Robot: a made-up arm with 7 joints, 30 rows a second.
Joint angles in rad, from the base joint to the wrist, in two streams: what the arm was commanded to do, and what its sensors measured. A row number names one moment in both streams.
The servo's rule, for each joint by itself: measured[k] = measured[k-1] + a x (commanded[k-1-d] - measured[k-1]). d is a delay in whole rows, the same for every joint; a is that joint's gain. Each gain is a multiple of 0.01, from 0.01 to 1. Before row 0 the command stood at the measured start. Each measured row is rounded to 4 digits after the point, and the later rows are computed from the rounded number. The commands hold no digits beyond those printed.
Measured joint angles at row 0: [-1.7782, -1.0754, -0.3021, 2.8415, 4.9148, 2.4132, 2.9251]
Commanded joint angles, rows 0 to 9: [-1.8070, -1.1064, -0.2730, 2.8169, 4.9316, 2.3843, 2.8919]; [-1.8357, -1.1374, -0.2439, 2.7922, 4.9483, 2.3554, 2.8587]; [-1.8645, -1.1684, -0.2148, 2.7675, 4.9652, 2.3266, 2.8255]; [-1.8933, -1.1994, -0.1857, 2.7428, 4.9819, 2.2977, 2.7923]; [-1.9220, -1.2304, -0.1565, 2.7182, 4.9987, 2.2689, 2.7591]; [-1.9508, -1.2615, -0.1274, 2.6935, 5.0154, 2.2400, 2.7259]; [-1.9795, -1.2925, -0.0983, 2.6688, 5.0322, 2.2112, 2.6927]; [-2.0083, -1.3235, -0.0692, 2.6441, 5.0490, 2.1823, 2.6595]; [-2.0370, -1.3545, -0.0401, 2.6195, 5.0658, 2.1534, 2.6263]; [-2.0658, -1.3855, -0.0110, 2.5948, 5.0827, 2.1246, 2.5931]
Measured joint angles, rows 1 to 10: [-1.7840, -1.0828, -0.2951, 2.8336, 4.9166, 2.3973, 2.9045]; [-1.7943, -1.0959, -0.2828, 2.8204, 4.9201, 2.3743, 2.8761]; [-1.8083, -1.1133, -0.2665, 2.8035, 4.9251, 2.3481, 2.8447]; [-1.8253, -1.1340, -0.2471, 2.7841, 4.9313, 2.3204, 2.8122]; [-1.8446, -1.1571, -0.2254, 2.7630, 4.9387, 2.2921, 2.7793]; [-1.8658, -1.1822, -0.2019, 2.7408, 4.9471, 2.2634, 2.7462]; [-1.8885, -1.2087, -0.1770, 2.7178, 4.9565, 2.2347, 2.7130]; [-1.9125, -1.2363, -0.1511, 2.6942, 4.9667, 2.2059, 2.6798]; [-1.9374, -1.2647, -0.1245, 2.6703, 4.9776, 2.1770, 2.6466]; [-1.9631, -1.2937, -0.0973, 2.6461, 4.9892, 2.1482, 2.6134]
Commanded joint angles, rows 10 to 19: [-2.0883, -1.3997, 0.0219, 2.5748, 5.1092, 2.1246, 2.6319]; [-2.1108, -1.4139, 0.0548, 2.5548, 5.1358, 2.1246, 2.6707]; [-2.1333, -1.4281, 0.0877, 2.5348, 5.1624, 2.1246, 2.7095]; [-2.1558, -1.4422, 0.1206, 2.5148, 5.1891, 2.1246, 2.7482]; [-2.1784, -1.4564, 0.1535, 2.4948, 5.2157, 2.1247, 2.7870]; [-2.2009, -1.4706, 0.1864, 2.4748, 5.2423, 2.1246, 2.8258]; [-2.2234, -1.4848, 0.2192, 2.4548, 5.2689, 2.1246, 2.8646]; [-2.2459, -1.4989, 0.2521, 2.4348, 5.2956, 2.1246, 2.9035]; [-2.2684, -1.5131, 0.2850, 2.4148, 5.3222, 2.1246, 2.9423]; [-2.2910, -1.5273, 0.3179, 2.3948, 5.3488, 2.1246, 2.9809]
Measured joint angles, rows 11 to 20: [-1.9881, -1.3191, -0.0687, 2.6233, 5.0024, 2.1352, 2.6249]; [-2.0126, -1.3419, -0.0391, 2.6014, 5.0171, 2.1294, 2.6533]; [-2.0367, -1.3626, -0.0087, 2.5801, 5.0331, 2.1268, 2.6881]; [-2.0605, -1.3817, 0.0223, 2.5592, 5.0503, 2.1256, 2.7254]; [-2.0841, -1.3996, 0.0538, 2.5386, 5.0685, 2.1251, 2.7636]; [-2.1075, -1.4166, 0.0856, 2.5182, 5.0876, 2.1248, 2.8022]; [-2.1307, -1.4330, 0.1177, 2.4979, 5.1075, 2.1247, 2.8409]; [-2.1537, -1.4488, 0.1500, 2.4777, 5.1282, 2.1246, 2.8797]; [-2.1766, -1.4642, 0.1824, 2.4576, 5.1495, 2.1246, 2.9185]; [-2.1995, -1.4793, 0.2149, 2.4375, 5.1714, 2.1246, 2.9572]
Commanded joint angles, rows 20 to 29: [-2.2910, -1.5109, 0.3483, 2.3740, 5.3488, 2.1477, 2.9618]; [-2.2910, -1.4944, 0.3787, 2.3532, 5.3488, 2.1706, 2.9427]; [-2.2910, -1.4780, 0.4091, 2.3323, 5.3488, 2.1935, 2.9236]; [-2.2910, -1.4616, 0.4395, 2.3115, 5.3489, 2.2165, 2.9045]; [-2.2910, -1.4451, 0.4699, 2.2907, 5.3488, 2.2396, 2.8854]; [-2.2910, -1.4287, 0.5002, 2.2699, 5.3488, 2.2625, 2.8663]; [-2.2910, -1.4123, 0.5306, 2.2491, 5.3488, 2.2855, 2.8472]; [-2.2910, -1.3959, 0.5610, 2.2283, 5.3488, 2.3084, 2.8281]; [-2.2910, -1.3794, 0.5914, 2.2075, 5.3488, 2.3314, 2.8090]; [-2.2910, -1.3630, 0.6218, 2.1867, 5.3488, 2.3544, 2.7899]
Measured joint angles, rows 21 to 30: [-2.2178, -1.4869, 0.2469, 2.4172, 5.1909, 2.1373, 2.9601]; [-2.2324, -1.4887, 0.2785, 2.3967, 5.2083, 2.1556, 2.9493]; [-2.2441, -1.4861, 0.3098, 2.3761, 5.2238, 2.1764, 2.9334]; [-2.2535, -1.4802, 0.3409, 2.3554, 5.2376, 2.1985, 2.9155]; [-2.2610, -1.4718, 0.3719, 2.3347, 5.2498, 2.2211, 2.8968]; [-2.2670, -1.4615, 0.4027, 2.3140, 5.2607, 2.2439, 2.8779]; [-2.2718, -1.4497, 0.4334, 2.2932, 5.2704, 2.2668, 2.8589]; [-2.2756, -1.4368, 0.4640, 2.2724, 5.2790, 2.2897, 2.8398]; [-2.2787, -1.4230, 0.4946, 2.2516, 5.2867, 2.3126, 2.8207]; [-2.2812, -1.4086, 0.5251, 2.2308, 5.2935, 2.3356, 2.8016]
